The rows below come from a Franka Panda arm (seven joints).
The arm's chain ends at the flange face. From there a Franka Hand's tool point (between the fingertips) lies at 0.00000 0.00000 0.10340 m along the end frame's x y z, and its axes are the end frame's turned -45 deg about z.
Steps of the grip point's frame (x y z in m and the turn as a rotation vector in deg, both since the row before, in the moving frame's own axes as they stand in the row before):
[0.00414, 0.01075, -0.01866, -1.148, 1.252, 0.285]
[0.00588, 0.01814, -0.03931, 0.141, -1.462, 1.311]
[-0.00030, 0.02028, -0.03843, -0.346, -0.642, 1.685]
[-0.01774, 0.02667, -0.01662, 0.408, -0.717, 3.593]
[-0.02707, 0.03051, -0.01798, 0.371, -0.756, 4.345]
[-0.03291, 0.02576, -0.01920, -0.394, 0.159, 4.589]
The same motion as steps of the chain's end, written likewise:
[0.00747, 0.00480, -0.01861, 0.074, 1.697, 0.285]
[0.01905, 0.00701, -0.03928, -0.934, -1.133, 1.311]
[0.01452, 0.01330, -0.03842, -0.699, -0.209, 1.685]
[0.00776, 0.03105, -0.01661, -0.218, -0.795, 3.593]
[0.00389, 0.04028, -0.01797, -0.272, -0.797, 4.345]
[-0.00575, 0.04116, -0.01920, -0.166, 0.391, 4.589]

